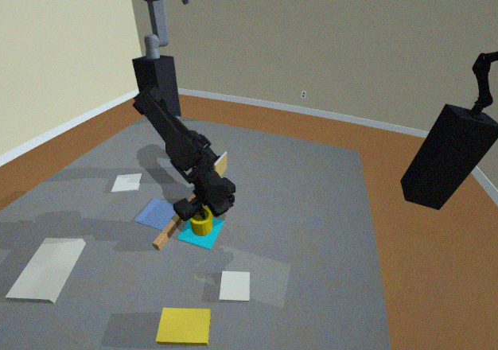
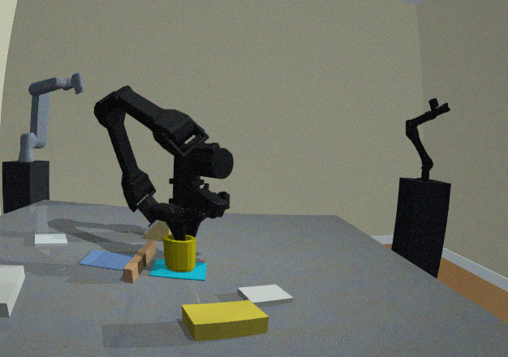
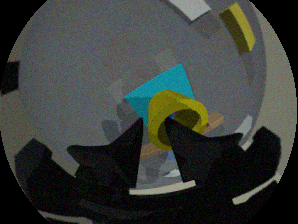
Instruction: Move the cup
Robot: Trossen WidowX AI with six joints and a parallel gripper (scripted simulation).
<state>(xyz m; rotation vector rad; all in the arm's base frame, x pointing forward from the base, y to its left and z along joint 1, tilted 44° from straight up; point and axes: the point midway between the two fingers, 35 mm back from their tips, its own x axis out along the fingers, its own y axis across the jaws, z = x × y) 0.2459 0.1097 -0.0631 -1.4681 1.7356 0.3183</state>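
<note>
Right now the yellow cup is 2 cm ahead of my gripper tip, 1 cm to the right of it and 1 cm below it. The rest, counted from my gripper tip: wooden bar (3 cm ahead, 10 cm to the right, 4 cm below); blue pad (3 cm ahead, 18 cm to the right, 5 cm below); yellow block (29 cm ahead, 10 cm to the left, 3 cm below).
</note>
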